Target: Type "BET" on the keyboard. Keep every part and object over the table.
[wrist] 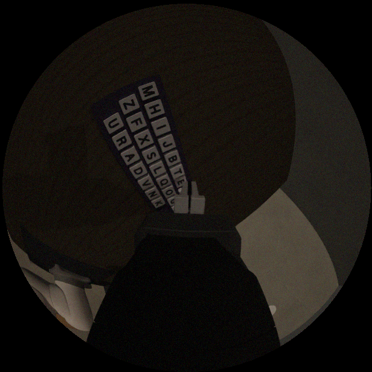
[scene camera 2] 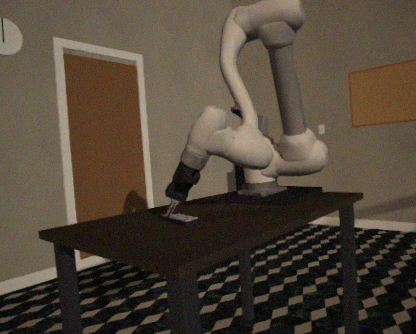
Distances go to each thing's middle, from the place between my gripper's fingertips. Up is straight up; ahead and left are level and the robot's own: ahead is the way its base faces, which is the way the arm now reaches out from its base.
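With the keyboard (wrist: pixel 136 120) in sight, I find my hand 1 cm above it, 4 cm to the right of it and 2 cm past it.
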